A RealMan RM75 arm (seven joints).
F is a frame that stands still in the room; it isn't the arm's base.
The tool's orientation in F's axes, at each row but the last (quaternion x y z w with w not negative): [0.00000 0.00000 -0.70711 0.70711]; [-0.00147 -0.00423 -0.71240 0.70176]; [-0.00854 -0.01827 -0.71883 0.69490]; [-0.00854 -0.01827 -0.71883 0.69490]
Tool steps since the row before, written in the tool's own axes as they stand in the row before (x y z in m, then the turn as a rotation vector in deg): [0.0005 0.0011 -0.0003 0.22 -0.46 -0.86]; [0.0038 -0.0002 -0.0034 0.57 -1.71 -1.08]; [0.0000 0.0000 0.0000 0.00 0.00 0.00]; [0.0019 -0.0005 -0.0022 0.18 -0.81 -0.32]
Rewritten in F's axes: [0.0011 -0.0005 -0.0003 -0.46 -0.22 -0.86]; [-0.0002 -0.0038 -0.0034 -1.71 -0.55 -1.08]; [0.0000 0.0000 0.0000 0.00 0.00 0.00]; [-0.0005 -0.0020 -0.0021 -0.81 -0.16 -0.32]
